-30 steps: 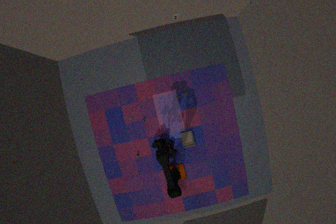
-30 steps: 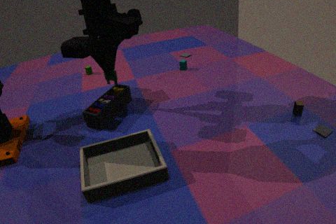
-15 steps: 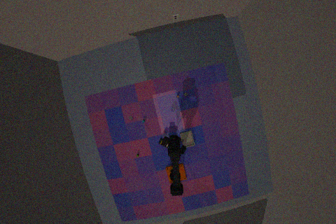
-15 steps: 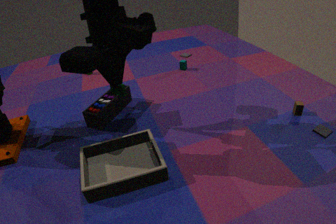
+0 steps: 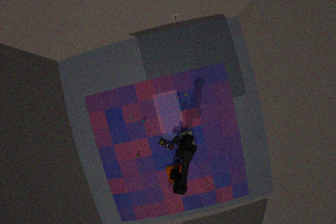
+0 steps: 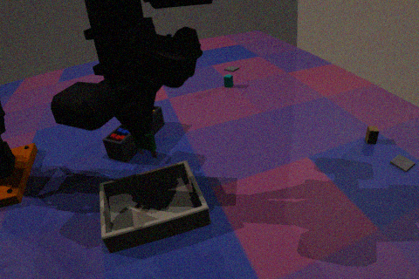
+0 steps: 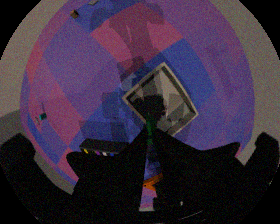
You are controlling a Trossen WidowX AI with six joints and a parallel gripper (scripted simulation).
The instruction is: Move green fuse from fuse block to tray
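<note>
Now: gripper tip 20 mm past the grey tray, 30 mm to the left of it and 90 mm above it. Round my gripper tip: green fuse: 10 mm below; teal cube: 280 mm ahead, 250 mm to the left, 80 mm below; brown cube: 350 mm ahead, 100 mm to the right, 80 mm below.
</note>
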